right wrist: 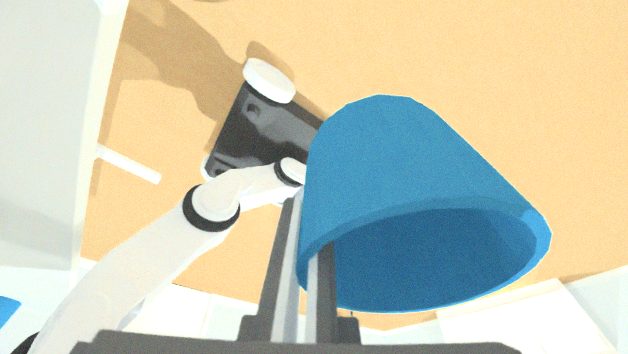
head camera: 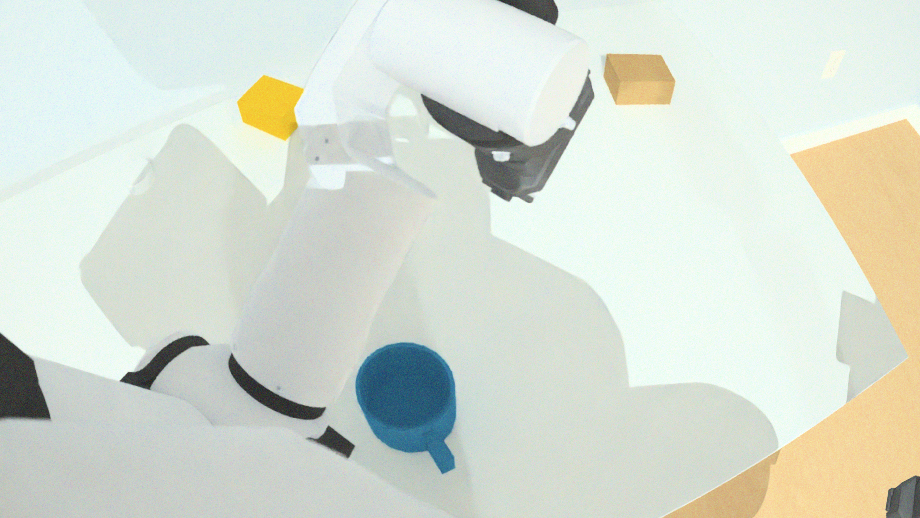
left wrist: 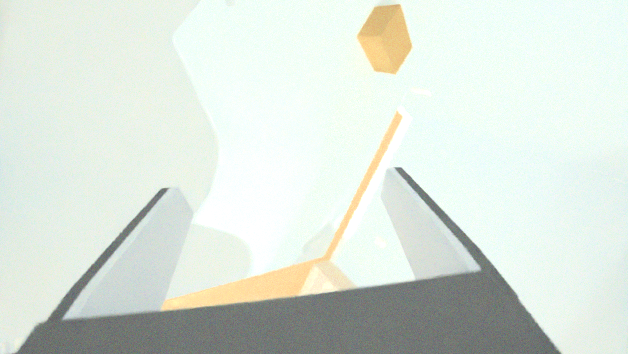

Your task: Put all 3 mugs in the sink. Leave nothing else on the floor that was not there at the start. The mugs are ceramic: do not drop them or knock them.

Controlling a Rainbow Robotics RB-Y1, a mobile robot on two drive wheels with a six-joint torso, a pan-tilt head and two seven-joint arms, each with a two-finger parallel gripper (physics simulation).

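Frame: origin at the robot's base, x ahead, y left, z up, level; millimetres.
Seen in the pictures: left gripper, fingertip midpoint: [left wrist: 287,191]; right gripper, fingertip midpoint: [right wrist: 308,208].
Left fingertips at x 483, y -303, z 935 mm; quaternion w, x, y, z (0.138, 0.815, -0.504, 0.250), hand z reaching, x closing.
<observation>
A point is followed by its place in that frame.
A blue mug [head camera: 405,392] {x 413, y -114, z 729 mm} stands upright on the white top [head camera: 708,257] {x 395, y -506, z 721 mm}, its handle toward the bottom of the head view. My left gripper [head camera: 513,196] [left wrist: 287,191] {x 483, y -303, z 935 mm} is open and empty, beyond that mug and above the white top. My right gripper [right wrist: 308,208] {x -35, y -464, z 831 mm} is shut on the wall of another blue mug [right wrist: 395,165] {x -31, y -516, z 852 mm}, one finger inside its rim; that mug's handle is hidden. It is held above the floor. A dark part of the right gripper shows at the head view's bottom right corner. The third mug and the sink cannot be made out.
A yellow block [head camera: 267,106] {x 838, y -101, z 766 mm} and a tan block [head camera: 643,80] {x 645, y -576, z 771 mm} [left wrist: 385,40] {x 657, y -556, z 771 mm} sit on the white top. The white top's edge [right wrist: 92,150] {x 151, y -275, z 703 mm} and my dark wheeled base [right wrist: 265,135] {x -84, y -86, z 169 mm} are near the held mug. A white bar [right wrist: 130,165] sticks out beside that edge.
</observation>
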